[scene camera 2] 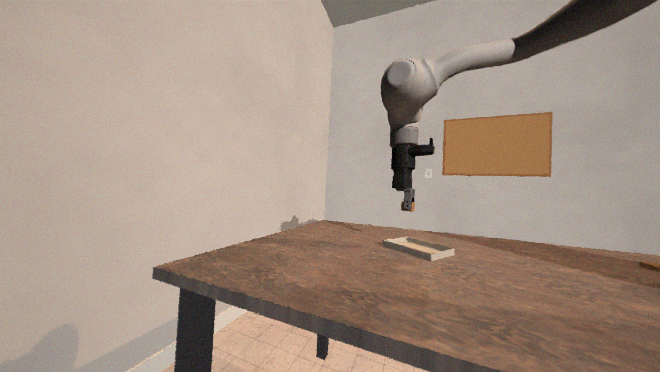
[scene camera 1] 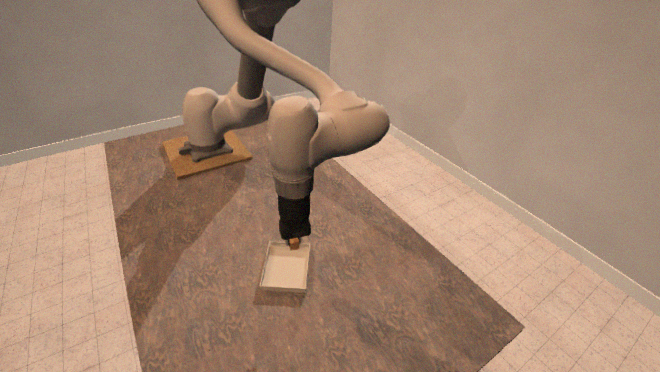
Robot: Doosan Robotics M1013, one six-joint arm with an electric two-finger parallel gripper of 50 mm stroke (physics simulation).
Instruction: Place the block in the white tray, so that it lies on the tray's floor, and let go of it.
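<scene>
The small orange block is between the fingertips of my gripper, which is shut on it. In the scene camera 2 view the block hangs well above the table, higher than the tray's walls, and a grey finger covers much of it. The white tray lies on the table below. In the scene camera 1 view the block shows in front of the tray's far wall. The tray's floor shows pale, with no block lying on it.
The brown table carries the tray. The arm's base stands on an orange-brown plate at the table's far end. Walls stand behind the table, and an orange-brown board hangs on one of them.
</scene>
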